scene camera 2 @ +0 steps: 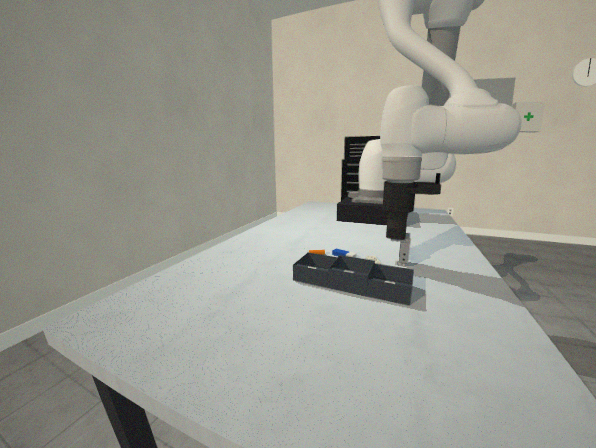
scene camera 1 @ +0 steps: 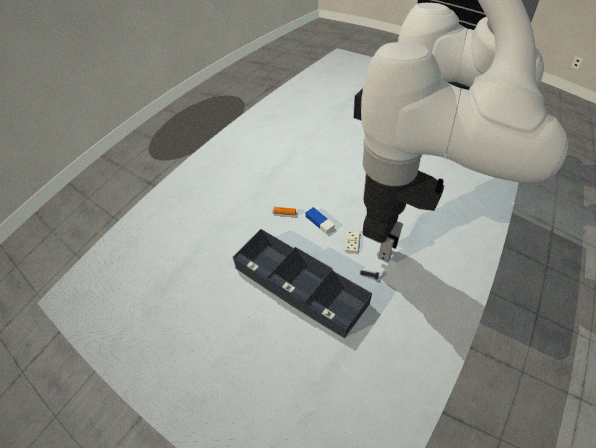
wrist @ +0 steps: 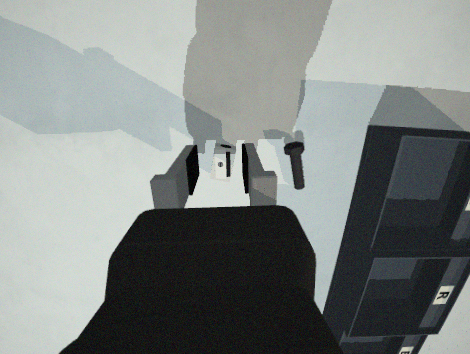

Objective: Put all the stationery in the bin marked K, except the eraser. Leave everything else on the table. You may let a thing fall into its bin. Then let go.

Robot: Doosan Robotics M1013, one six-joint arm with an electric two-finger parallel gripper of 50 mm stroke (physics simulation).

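Places are measured from the arm's base along level axes (x ahead, y left, z up), in metres.
Pixels of known places: gripper, fingertip midpoint: point(scene camera 2: 403, 259) point(scene camera 1: 387, 252) point(wrist: 220, 159); arm's base, link origin: point(scene camera 2: 375, 200).
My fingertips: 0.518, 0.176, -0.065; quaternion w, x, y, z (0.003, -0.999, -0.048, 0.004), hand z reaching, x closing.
Note:
Ahead of a thing's pixels: the offset from my fingertips to its top centre, as dx, dy, dz. "spot": to the spot under its first point.
A small pale sharpener @(+0.002, -0.005, -0.004) point(wrist: 220, 170) lies on the table between the fingers in the wrist view; the fingers largely hide it in the scene views. My gripper point(scene camera 1: 387, 256) point(scene camera 2: 403, 262) point(wrist: 220, 159) is partly open, its fingers low on either side of the sharpener with gaps between. A blue-and-white eraser @(+0.008, -0.159, -0.003) point(scene camera 1: 319, 220) point(scene camera 2: 340, 252) lies behind the bins. An orange cylinder @(+0.032, -0.236, -0.001) point(scene camera 1: 284, 211) point(scene camera 2: 317, 252) lies left of the eraser; its kind is unclear. The bin marked K point(scene camera 1: 341, 328) point(scene camera 2: 390, 293) point(wrist: 371, 175) is the compartment at the right end in scene camera 1; no object shows inside.
A dark bolt @(+0.058, -0.005, -0.002) point(scene camera 1: 369, 274) point(wrist: 297, 167) lies between the gripper and the bins. A cream domino @(+0.011, -0.076, -0.008) point(scene camera 1: 352, 241) point(scene camera 2: 372, 259) lies between eraser and gripper. The bins marked R @(spot: +0.187, -0.094, +0.026) point(scene camera 1: 288, 287) point(wrist: 443, 295) and E @(spot: +0.188, -0.176, +0.020) point(scene camera 1: 253, 266) adjoin K in one dark tray.

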